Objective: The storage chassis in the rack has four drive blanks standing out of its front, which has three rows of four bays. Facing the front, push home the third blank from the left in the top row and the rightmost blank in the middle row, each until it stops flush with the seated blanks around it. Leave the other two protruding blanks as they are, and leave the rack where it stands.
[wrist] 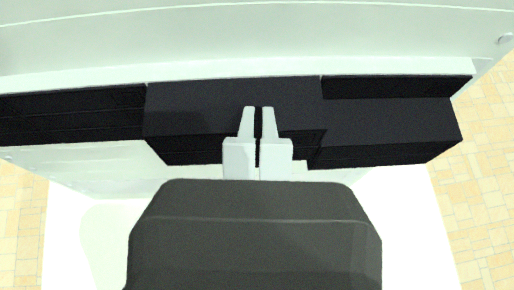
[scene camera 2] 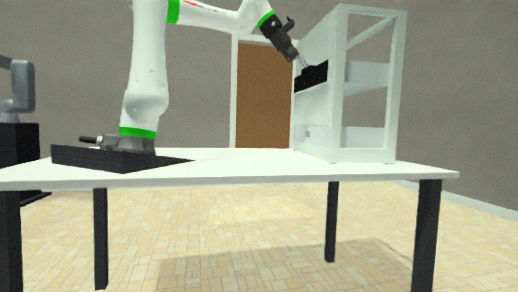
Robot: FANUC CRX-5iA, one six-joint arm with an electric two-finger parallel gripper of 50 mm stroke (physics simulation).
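Places are measured from the arm's base along level axes (x ahead, y left, z up), in metres.
Pixels of known places: gripper, fingertip midpoint: [wrist: 258, 125] [scene camera 2: 306, 66].
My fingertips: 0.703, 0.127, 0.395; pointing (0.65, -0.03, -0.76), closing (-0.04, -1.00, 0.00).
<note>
For each thing: its top centre in the pictures, then the offset to it from my fingertips, as dx, dy, dz. "spot": a spot on its surface instead. Level surfaces: height alone.
- top row, surface spot: [wrist: 200, 107] spot: +0.013, +0.034, -0.002
- rightmost middle-row blank, top centre: [wrist: 378, 71] [scene camera 2: 327, 69] +0.060, -0.095, -0.030
- seated top-right blank, top centre: [wrist: 381, 10] +0.095, -0.093, -0.002
- white table, surface height: dz -0.421
In the wrist view, the third blank from the left in the top row [wrist: 200, 107] is black and stands far out, showing a broad top face. The rightmost middle-row blank [wrist: 390, 120] also stands out, below the seated top-right blank [wrist: 395, 86]. Seated blanks [wrist: 70, 112] are at the left. In the scene view the dark blanks [scene camera 2: 315, 76] merge, so single ones cannot be told apart. My gripper [wrist: 258, 125] [scene camera 2: 305, 66] is shut and empty. Its tips overlap the third top blank in the wrist view; contact cannot be told. The fingers hide part of that blank's front.
The pale rack [scene camera 2: 337, 105] stands at the right end of the white table [scene camera 2: 225, 170]. A pale panel [wrist: 250, 32] of the rack lies above the blanks. A dark base plate [scene camera 2: 87, 159] lies under the arm. Another grey machine [scene camera 2: 22, 87] stands at the far left.
</note>
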